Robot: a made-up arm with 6 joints. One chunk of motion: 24 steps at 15 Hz.
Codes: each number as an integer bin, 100 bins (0 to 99) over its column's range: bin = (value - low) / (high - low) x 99, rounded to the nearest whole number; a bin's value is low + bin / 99 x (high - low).
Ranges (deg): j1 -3..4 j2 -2..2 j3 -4..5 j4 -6..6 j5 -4..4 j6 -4..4
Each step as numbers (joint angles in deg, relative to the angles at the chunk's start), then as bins.
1 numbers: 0.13 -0.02 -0.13 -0.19 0.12 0.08
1 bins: 44 49 43 48 51 50
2 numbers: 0.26 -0.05 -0.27 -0.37 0.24 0.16
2 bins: 46 48 41 46 52 51
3 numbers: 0.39 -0.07 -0.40 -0.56 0.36 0.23
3 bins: 48 48 40 45 54 52
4 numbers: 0.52 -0.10 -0.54 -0.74 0.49 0.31
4 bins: 50 47 38 43 56 53
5 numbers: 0.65 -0.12 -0.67 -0.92 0.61 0.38
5 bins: 52 47 37 42 57 54
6 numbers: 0.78 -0.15 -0.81 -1.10 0.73 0.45
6 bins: 53 46 35 40 59 55
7 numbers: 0.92 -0.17 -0.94 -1.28 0.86 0.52
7 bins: 55 45 34 39 60 56
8 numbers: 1.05 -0.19 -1.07 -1.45 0.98 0.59
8 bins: 57 45 32 38 62 57
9 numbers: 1.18 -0.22 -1.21 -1.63 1.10 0.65
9 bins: 59 44 31 36 63 58
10 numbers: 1.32 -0.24 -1.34 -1.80 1.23 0.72
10 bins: 61 44 29 35 65 58
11 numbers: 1.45 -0.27 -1.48 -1.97 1.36 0.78
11 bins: 63 43 28 33 66 59
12 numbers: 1.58 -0.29 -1.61 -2.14 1.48 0.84
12 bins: 65 42 26 32 68 60
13 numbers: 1.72 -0.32 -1.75 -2.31 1.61 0.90
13 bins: 67 42 25 30 69 61
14 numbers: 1.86 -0.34 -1.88 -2.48 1.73 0.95
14 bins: 69 41 23 29 71 61
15 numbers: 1.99 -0.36 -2.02 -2.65 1.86 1.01
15 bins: 71 41 22 28 73 62
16 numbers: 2.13 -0.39 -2.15 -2.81 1.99 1.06
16 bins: 73 40 20 26 74 63
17 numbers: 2.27 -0.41 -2.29 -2.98 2.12 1.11
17 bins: 75 39 19 25 76 63
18 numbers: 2.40 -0.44 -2.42 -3.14 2.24 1.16
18 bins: 76 39 17 24 77 64
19 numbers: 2.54 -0.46 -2.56 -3.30 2.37 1.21
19 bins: 78 38 16 22 79 64
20 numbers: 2.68 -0.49 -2.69 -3.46 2.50 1.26
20 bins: 80 37 14 21 80 65
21 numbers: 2.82 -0.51 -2.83 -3.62 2.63 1.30
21 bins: 82 37 13 20 82 66
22 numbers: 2.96 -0.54 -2.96 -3.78 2.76 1.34
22 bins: 84 36 11 18 84 66
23 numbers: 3.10 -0.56 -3.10 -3.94 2.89 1.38
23 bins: 86 36 10 17 85 67
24 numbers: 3.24 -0.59 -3.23 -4.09 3.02 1.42
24 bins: 88 35 8 16 87 67
